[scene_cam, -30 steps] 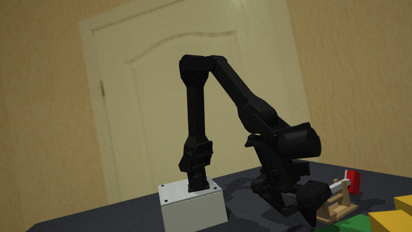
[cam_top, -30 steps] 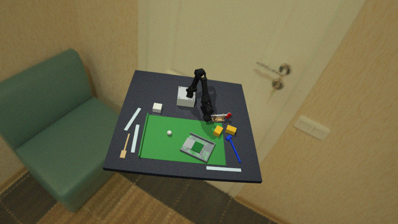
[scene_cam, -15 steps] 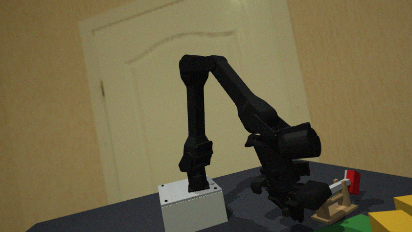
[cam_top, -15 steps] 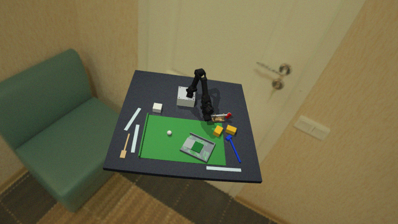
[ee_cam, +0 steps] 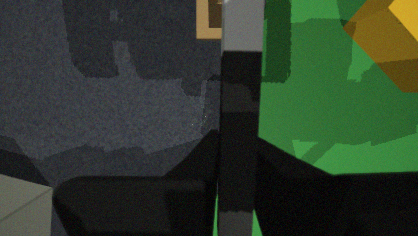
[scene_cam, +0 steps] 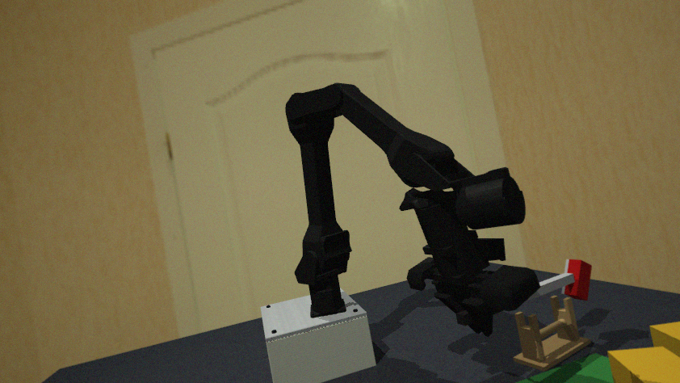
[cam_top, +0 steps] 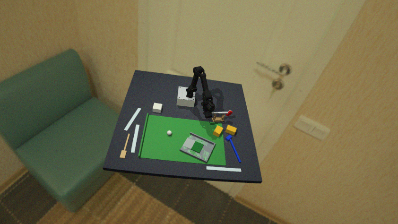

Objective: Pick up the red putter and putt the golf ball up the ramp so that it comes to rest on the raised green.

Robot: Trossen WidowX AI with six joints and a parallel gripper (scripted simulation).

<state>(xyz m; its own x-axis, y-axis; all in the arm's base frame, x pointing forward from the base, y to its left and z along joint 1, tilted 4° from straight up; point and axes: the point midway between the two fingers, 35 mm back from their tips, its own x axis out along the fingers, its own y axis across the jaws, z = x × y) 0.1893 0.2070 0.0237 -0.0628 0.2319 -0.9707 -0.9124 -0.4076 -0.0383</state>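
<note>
Now: gripper tip 10 cm to the right of the red putter, 5 cm past it and 2 cm below it. Also, from my gripper tip: blue putter (31 cm to the left, 25 cm ahead, 6 cm below); white golf ball (29 cm to the right, 29 cm ahead, 5 cm below); green mat (29 cm ahead, 15 cm to the right, 7 cm below).
</note>
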